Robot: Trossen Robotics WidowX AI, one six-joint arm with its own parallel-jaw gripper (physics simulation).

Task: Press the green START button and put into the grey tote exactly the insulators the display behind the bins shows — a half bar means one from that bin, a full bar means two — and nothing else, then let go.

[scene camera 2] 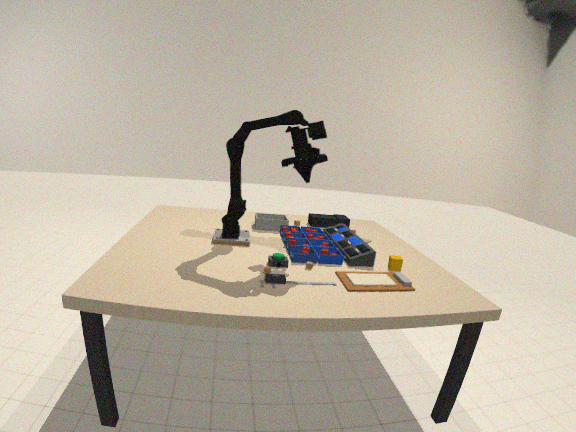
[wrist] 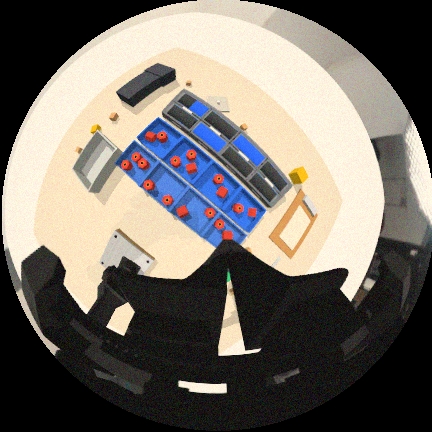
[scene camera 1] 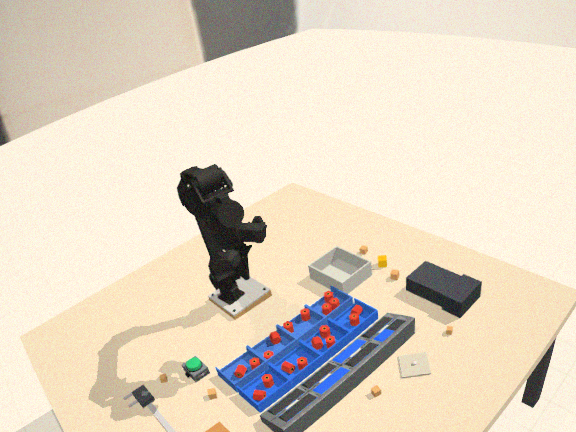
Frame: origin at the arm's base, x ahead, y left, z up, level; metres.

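Seen in the pictures: gripper, fingertip midpoint: [scene camera 2: 307, 182] [wrist: 226, 244] [scene camera 1: 247, 279]; arm's base, link origin: [scene camera 2: 230, 236] [wrist: 128, 268] [scene camera 1: 231, 295].
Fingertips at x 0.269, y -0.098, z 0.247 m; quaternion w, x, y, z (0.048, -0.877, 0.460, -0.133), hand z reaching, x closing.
Pixels of each thing's top centre, then the offset from my fingertips to it. "pt": a spot on its surface instead.
- green START button, top centre: [scene camera 1: 192, 362] [scene camera 2: 278, 253] 0.120 m back, 0.165 m right, 0.229 m down
- half bar, top centre: [scene camera 1: 390, 327] [wrist: 193, 100] 0.246 m ahead, 0.218 m left, 0.206 m down
- far row's third cell, surface spot: [wrist: 249, 149] pt 0.219 m ahead, 0.004 m left, 0.208 m down
- row's second cell, surface spot: [wrist: 210, 136] pt 0.185 m ahead, 0.109 m left, 0.224 m down
- grey tote, top centre: [scene camera 1: 339, 263] [wrist: 90, 158] [scene camera 2: 271, 216] 0.055 m back, 0.373 m left, 0.215 m down
- black block, top centre: [scene camera 1: 443, 279] [wrist: 143, 77] [scene camera 2: 329, 215] 0.263 m ahead, 0.461 m left, 0.213 m down
- flat plate, top centre: [scene camera 1: 414, 364] [wrist: 217, 102] 0.341 m ahead, 0.185 m left, 0.264 m down
- dark-headed tool, top centre: [scene camera 1: 150, 412] [scene camera 2: 300, 279] 0.087 m back, 0.344 m right, 0.250 m down
- brown-framed board, surface spot: [scene camera 2: 343, 281] pt 0.060 m ahead, 0.331 m right, 0.264 m down
My gripper [scene camera 2: 307, 180] [wrist: 226, 244] is shut and empty, high above the bins; in scene camera 1 its fingertips cannot be made out. The green START button [scene camera 1: 194, 364] [scene camera 2: 278, 256] stands beside the bins; a sliver shows in the wrist view between the finger bodies. Red insulators, such as one in a far-row bin [scene camera 1: 324, 330] [wrist: 191, 154], lie in the two rows of blue bins. The display [scene camera 1: 340, 381] [wrist: 223, 124] shows a half bar [wrist: 199, 108] in its far row's tote-end cell, and full bars in the far row's third cell [wrist: 249, 149] and near row's second cell [wrist: 210, 136]. The grey tote [scene camera 1: 340, 270] [wrist: 96, 166] is empty.
A black block [scene camera 1: 444, 287] [wrist: 146, 84] stands beyond the tote. Small orange cubes and yellow blocks [scene camera 1: 382, 261] [wrist: 298, 176] lie around. A flat plate [scene camera 1: 414, 365] lies behind the display. A dark-headed tool [scene camera 1: 143, 396] and a brown-framed board [scene camera 2: 343, 281] lie near the button end.
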